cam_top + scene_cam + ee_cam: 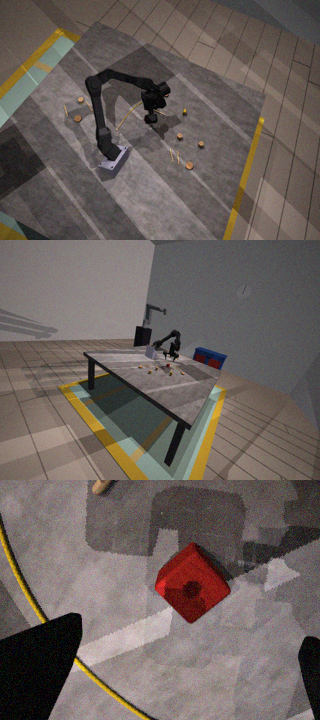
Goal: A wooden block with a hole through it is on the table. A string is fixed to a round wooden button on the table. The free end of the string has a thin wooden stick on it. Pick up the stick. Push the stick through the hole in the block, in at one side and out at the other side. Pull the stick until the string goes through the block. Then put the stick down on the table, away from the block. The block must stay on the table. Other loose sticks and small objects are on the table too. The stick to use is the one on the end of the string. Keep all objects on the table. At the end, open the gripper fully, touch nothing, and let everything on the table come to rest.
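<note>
Right now my gripper tip is 60 mm above the red block. Round my gripper tip: round wooden block (210 mm to the right, 60 mm below); yellow block (170 mm to the right, 150 mm ahead, 60 mm below); round wooden button (220 mm ahead, 70 mm below, 10 mm to the right).
</note>
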